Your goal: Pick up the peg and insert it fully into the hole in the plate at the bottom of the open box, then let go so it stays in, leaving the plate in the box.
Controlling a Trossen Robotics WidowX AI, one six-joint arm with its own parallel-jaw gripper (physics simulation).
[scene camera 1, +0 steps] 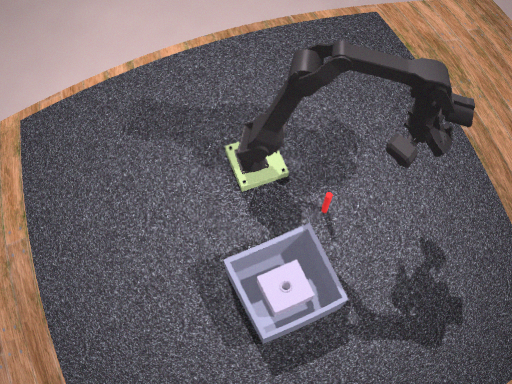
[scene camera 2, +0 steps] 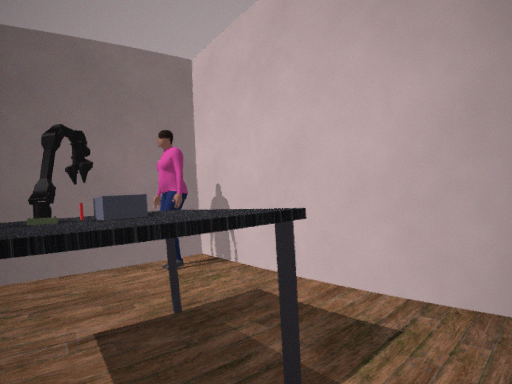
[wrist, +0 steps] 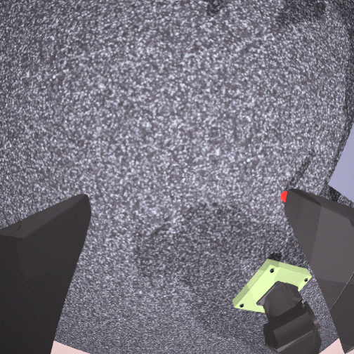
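Where they show: gripper, fingertip midpoint: [scene camera 2: 79, 183]; arm's base, link origin: [scene camera 1: 251, 158] [scene camera 2: 41, 218].
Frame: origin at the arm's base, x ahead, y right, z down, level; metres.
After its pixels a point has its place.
Note:
The red peg [scene camera 1: 327, 202] {z -0.033, x 0.170, y -0.119 m} [scene camera 2: 81, 211] {z -0.017, x 0.164, y -0.116 m} stands upright on the dark table, between the arm's base and the box. In the wrist view a small part of the peg [wrist: 284, 196] shows beside the right fingertip, which hides the rest. The open grey-blue box [scene camera 1: 305, 320] {z -0.074, x 0.416, y 0.021 m} [scene camera 2: 121, 207] {z -0.024, x 0.314, y 0.126 m} [wrist: 345, 172] stands near the peg. A pale square plate [scene camera 1: 274, 296] {z -0.035, x 0.336, y 0.059 m} with a round hole in its middle lies inside the box. My gripper [scene camera 1: 423, 160] [scene camera 2: 80, 183] {z -0.163, x 0.169, y -0.307 m} [wrist: 191, 202] is open and empty. It points down high above the table, off to one side of the peg.
The light green base [scene camera 1: 260, 177] {z 0.001, x 0.052, y -0.005 m} [scene camera 2: 42, 220] {z 0.007, x 0.005, y 0.046 m} [wrist: 250, 292] of the arm stands near the peg and the box. The table's edge [scene camera 2: 225, 226] {z 0.050, x 0.526, y 0.625 m} runs across scene camera 2's view. A person in a pink top [scene camera 2: 171, 167] stands beyond the table.

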